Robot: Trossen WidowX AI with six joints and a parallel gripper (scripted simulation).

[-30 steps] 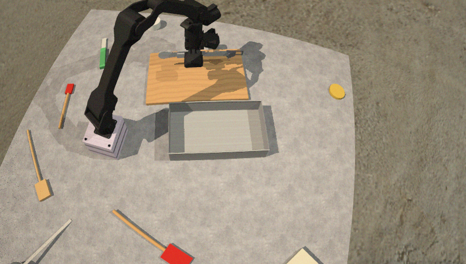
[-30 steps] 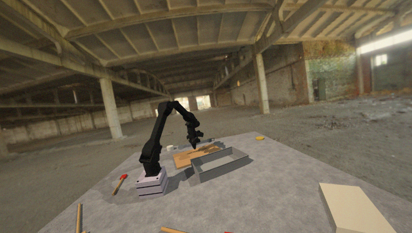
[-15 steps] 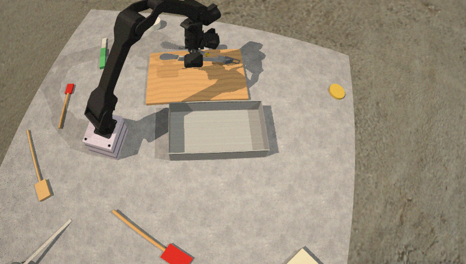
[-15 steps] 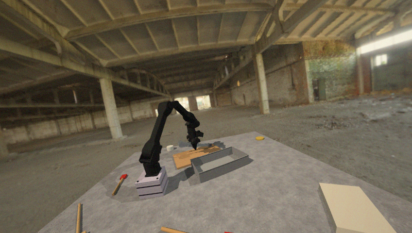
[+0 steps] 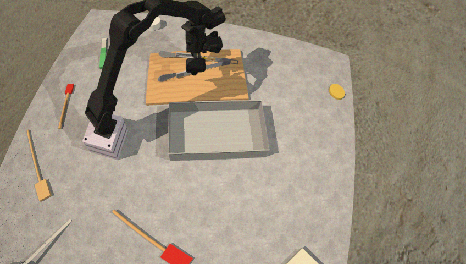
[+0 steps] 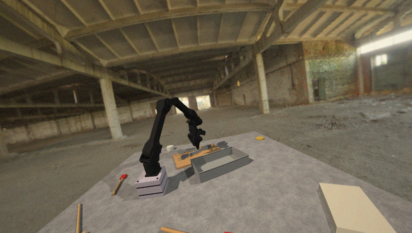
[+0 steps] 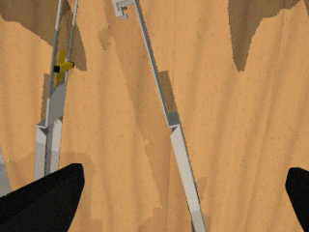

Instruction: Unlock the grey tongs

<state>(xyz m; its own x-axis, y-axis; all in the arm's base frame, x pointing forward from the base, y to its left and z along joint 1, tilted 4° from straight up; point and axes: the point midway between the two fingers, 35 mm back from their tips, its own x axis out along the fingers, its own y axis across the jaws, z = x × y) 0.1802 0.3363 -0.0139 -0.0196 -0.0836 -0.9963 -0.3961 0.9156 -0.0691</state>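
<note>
The wooden board is 60 mm below my gripper tip and 10 mm to the left of it. Round my gripper tip: white puck 280 mm behind, 220 mm to the left, 50 mm below; then yellow lock piece 70 mm to the left, 30 mm below, 10 mm ahead; then grey roasting tin 200 mm to the right, 150 mm ahead, 40 mm below.
</note>
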